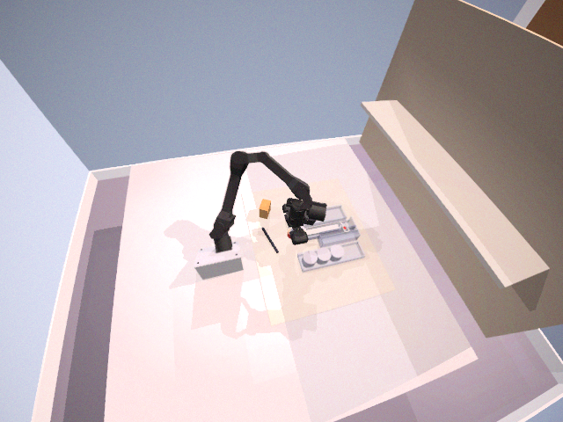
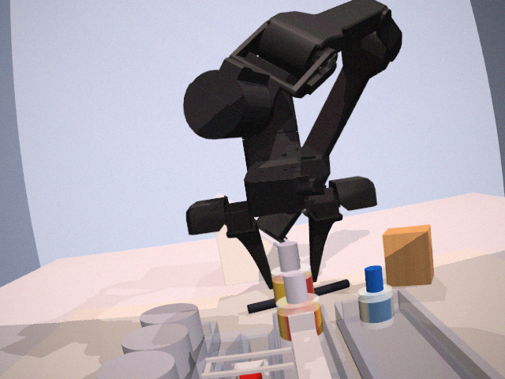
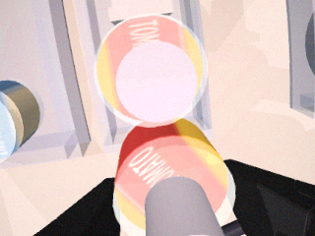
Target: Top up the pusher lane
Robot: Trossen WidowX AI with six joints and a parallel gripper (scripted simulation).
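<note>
Right now my gripper tip is 9 cm past the black rod, 2 cm to the right of it and 5 cm above it. From my gripper tip the other things lie so: red button: 23 cm ahead, 5 cm to the right, 2 cm above; then pusher plate: 15 cm ahead, 4 cm to the right.
</note>
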